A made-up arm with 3 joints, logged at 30 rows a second.
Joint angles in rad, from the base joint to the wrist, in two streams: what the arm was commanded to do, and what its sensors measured. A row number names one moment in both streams.
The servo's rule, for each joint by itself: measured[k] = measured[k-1] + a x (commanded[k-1-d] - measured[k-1]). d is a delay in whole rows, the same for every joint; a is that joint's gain. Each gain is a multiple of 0.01, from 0.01 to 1. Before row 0 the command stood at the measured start. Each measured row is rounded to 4 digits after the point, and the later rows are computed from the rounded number. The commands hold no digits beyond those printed.
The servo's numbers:
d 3
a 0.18 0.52 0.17
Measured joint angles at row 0:
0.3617, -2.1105, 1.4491
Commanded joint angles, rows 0 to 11:
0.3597, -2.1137, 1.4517
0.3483, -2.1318, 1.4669
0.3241, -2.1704, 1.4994
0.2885, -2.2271, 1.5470
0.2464, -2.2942, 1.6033
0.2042, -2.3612, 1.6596
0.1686, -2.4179, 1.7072
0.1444, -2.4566, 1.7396
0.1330, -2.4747, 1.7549
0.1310, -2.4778, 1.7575
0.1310, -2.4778, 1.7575
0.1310, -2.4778, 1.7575
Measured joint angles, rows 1 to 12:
0.3617, -2.1105, 1.4491
0.3617, -2.1105, 1.4491
0.3617, -2.1105, 1.4491
0.3613, -2.1122, 1.4495
0.3590, -2.1224, 1.4525
0.3527, -2.1474, 1.4605
0.3411, -2.1888, 1.4752
0.3241, -2.2436, 1.4970
0.3025, -2.3048, 1.5246
0.2784, -2.3636, 1.5556
0.2543, -2.4120, 1.5869
0.2325, -2.4446, 1.6155

